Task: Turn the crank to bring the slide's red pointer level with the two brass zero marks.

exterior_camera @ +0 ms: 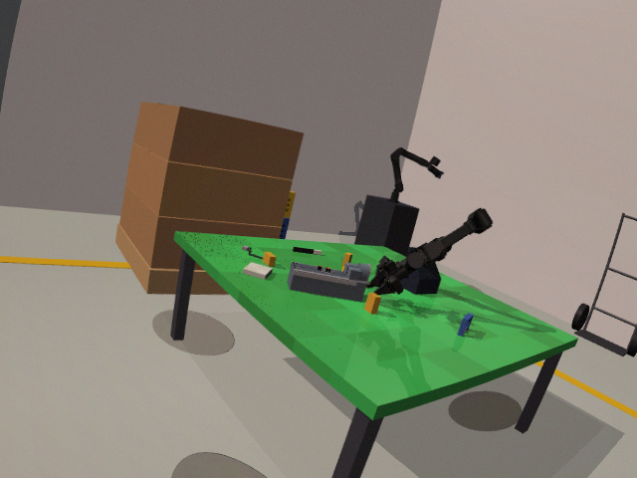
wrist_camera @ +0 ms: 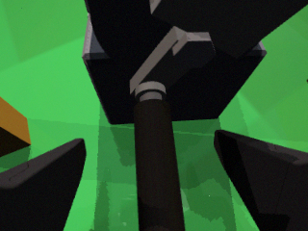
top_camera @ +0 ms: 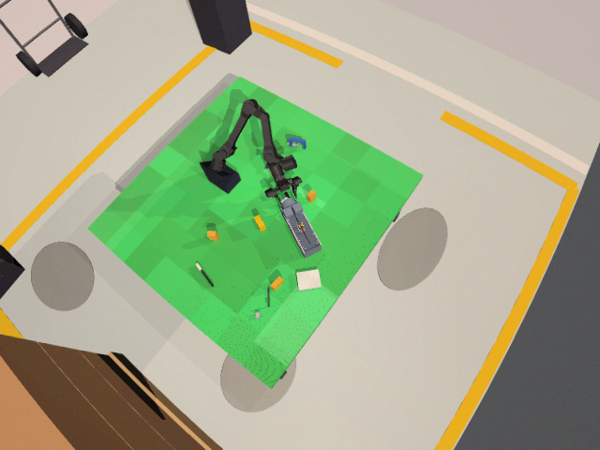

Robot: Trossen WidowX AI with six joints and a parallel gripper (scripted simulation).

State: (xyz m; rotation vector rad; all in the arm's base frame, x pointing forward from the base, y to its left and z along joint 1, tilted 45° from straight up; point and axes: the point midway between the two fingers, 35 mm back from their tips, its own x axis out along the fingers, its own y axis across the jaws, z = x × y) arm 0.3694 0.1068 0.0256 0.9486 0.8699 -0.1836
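My gripper tip is 2 cm past the dark handle, 1 cm to the right of it and 3 cm below it. Also, from my gripper tip: blue bracket: 18 cm behind, 32 cm to the left; red pointer: 16 cm ahead, 11 cm to the right, 5 cm above; white pad: 30 cm ahead, 28 cm to the right, 2 cm below.
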